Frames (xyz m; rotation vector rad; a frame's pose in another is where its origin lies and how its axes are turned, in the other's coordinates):
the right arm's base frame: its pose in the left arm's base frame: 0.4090 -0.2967 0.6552 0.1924 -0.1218 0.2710
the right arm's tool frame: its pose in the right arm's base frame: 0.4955 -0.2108 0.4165 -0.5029 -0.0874 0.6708
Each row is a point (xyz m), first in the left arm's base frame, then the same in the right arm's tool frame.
Working: the left arm's base frame: its pose in the right arm's tool frame: -0.3208 1.3584 -0.5255 0.3485 0.3363 -0.8865

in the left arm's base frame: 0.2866 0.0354 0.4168
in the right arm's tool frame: -0.0658 1.0026 -0.2695
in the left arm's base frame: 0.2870 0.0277 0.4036
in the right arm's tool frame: -0.0735 1.0035 -0.2826
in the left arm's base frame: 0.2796 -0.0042 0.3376
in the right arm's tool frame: -0.1125 1.0183 -0.3433
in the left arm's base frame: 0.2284 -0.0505 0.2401
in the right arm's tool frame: -0.1932 1.0684 -0.4158
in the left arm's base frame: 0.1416 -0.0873 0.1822
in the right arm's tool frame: -0.2816 1.1316 -0.4364
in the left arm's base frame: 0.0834 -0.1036 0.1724
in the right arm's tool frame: -0.3302 1.1665 -0.4231
